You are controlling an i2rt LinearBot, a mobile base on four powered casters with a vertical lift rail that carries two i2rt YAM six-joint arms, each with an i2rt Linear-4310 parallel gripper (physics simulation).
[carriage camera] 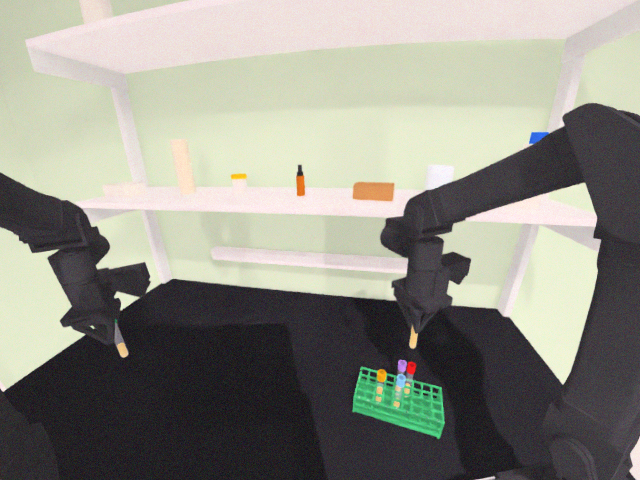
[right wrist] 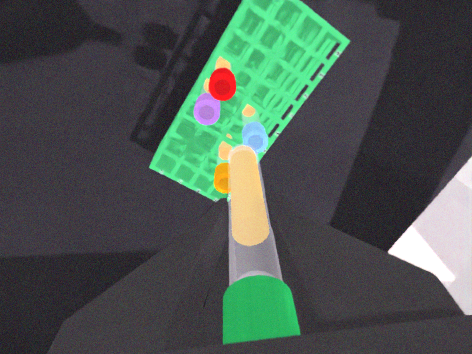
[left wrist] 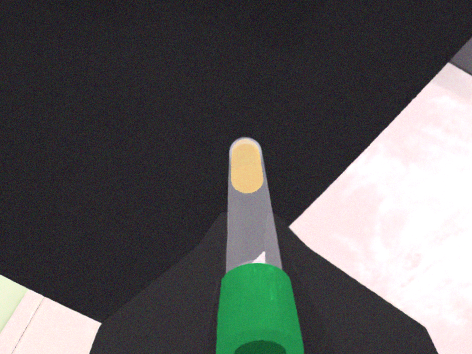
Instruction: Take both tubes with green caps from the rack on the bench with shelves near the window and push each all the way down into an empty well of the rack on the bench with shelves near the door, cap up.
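Places are measured from the left arm's base along level axes (x ahead, y left, z up), in metres.
Pixels of known places: left gripper, between the fingertips: [carriage camera: 111, 341] [left wrist: 247, 225]; right gripper, between the fingertips: [carriage camera: 414, 329] [right wrist: 248, 207].
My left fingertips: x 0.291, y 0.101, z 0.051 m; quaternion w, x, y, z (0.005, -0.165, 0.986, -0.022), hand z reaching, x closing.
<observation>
Ahead of a thing's pixels: the offset from my left fingertips to its top centre. "spot": to the spot under its first point. Level surfaces: height alone.
My left gripper [carriage camera: 114, 333] [left wrist: 247, 225] is shut on a green-capped tube @[0.011 m right, 0.004 m ahead, 0.063 m up] [carriage camera: 122, 349] [left wrist: 247, 170], held cap up and slightly tilted above the bench at the left. My right gripper [carriage camera: 415, 325] [right wrist: 248, 207] is shut on another green-capped tube @[0.634 m right, 0.014 m back, 0.064 m up] [carriage camera: 413, 338] [right wrist: 249, 200], nearly upright, above and behind the rack; its cap is hidden in the carriage view. The green rack @[0.617 m right, 0.022 m back, 0.178 m down] [carriage camera: 356, 400] [right wrist: 231, 30] stands on the bench below, with tubes capped purple @[0.631 m right, 0.008 m ahead, 0.116 m down] [carriage camera: 402, 365] [right wrist: 206, 111], red @[0.650 m right, 0.001 m back, 0.116 m down] [carriage camera: 410, 367] [right wrist: 222, 85], orange @[0.574 m right, 0.014 m back, 0.116 m down] [carriage camera: 381, 375] [right wrist: 221, 177] and light blue @[0.613 m right, 0.032 m back, 0.116 m down] [carriage camera: 401, 381] [right wrist: 255, 137]. Several wells are empty.
The black bench top @[0.235 m down] [carriage camera: 206, 413] lies below both arms. A shelf @[0.221 m up] [carriage camera: 268, 202] behind carries an orange bottle @[spot: 0.403 m right, 0.349 m ahead, 0.257 m up] [carriage camera: 300, 184], a yellow-lidded jar @[spot: 0.196 m right, 0.435 m ahead, 0.261 m up] [carriage camera: 238, 181], a brown box @[spot: 0.604 m right, 0.255 m ahead, 0.246 m up] [carriage camera: 373, 191] and a beige cylinder @[spot: 0.012 m right, 0.457 m ahead, 0.311 m up] [carriage camera: 183, 167]. A higher shelf [carriage camera: 330, 25] overhangs it. White posts [carriage camera: 519, 268] stand at the sides.
</observation>
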